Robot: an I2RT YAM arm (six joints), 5 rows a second.
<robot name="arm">
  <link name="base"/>
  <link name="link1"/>
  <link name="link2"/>
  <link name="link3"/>
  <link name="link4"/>
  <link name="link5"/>
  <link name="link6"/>
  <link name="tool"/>
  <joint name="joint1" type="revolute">
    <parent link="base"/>
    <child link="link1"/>
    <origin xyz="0 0 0.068"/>
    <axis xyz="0 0 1"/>
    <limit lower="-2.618" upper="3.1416"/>
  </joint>
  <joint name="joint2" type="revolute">
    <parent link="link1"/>
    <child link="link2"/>
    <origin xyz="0.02 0.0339 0.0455" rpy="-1.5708 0 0"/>
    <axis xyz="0 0 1"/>
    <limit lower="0" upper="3.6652"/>
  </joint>
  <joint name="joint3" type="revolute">
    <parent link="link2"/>
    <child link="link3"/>
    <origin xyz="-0.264 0 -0.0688" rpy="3.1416 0 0"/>
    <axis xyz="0 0 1"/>
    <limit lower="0" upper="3.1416"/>
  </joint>
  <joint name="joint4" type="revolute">
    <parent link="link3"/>
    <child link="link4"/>
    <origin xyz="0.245 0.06 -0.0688"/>
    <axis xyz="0 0 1"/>
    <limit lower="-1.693" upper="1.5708"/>
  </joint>
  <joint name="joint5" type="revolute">
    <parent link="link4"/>
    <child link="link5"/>
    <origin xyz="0.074 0.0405 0.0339" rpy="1.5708 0 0"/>
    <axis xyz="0 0 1"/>
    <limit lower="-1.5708" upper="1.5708"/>
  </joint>
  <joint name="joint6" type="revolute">
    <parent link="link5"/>
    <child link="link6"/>
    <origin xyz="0.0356 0 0.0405" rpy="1.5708 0 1.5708"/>
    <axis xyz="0 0 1"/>
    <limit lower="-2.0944" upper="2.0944"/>
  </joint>
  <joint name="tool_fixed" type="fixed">
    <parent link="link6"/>
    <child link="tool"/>
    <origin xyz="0 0 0" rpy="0 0 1.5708"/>
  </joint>
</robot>
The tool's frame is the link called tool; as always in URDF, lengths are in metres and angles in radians.
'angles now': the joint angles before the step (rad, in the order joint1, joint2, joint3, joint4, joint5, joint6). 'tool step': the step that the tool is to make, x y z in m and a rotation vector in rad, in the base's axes. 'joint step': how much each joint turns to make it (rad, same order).
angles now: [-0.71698, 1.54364, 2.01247, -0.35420, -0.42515, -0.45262]
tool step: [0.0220, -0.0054, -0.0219, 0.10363, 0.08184, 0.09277]
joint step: [0.02504, 0.04947, -0.00036, -0.06500, -0.06613, 0.03319]
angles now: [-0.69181, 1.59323, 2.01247, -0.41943, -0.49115, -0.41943]
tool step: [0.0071, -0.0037, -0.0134, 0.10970, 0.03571, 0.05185]
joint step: [0.00005, 0.01512, -0.01793, -0.03027, -0.05374, 0.06905]
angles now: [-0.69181, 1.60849, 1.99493, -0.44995, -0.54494, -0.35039]
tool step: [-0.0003, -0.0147, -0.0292, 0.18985, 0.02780, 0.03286]
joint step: [-0.04038, -0.01389, -0.12055, 0.03990, -0.08501, 0.14154]
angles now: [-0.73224, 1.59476, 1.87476, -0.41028, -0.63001, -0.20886]
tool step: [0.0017, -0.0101, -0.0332, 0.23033, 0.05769, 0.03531]
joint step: [-0.02443, -0.00127, -0.10337, -0.00356, -0.08241, 0.14954]
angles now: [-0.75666, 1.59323, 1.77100, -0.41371, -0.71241, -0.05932]
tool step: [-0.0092, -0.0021, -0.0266, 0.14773, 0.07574, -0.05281]
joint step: [-0.02130, -0.03605, -0.10577, -0.03594, 0.01494, 0.07937]
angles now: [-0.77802, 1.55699, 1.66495, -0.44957, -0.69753, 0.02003]
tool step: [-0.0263, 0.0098, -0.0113, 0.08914, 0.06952, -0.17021]
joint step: [-0.02385, -0.10253, -0.11265, -0.05402, 0.13143, 0.08154]
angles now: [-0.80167, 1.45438, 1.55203, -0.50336, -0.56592, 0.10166]
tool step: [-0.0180, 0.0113, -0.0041, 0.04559, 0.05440, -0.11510]
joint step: [-0.00633, -0.07172, -0.05411, -0.06647, 0.10203, 0.04415]
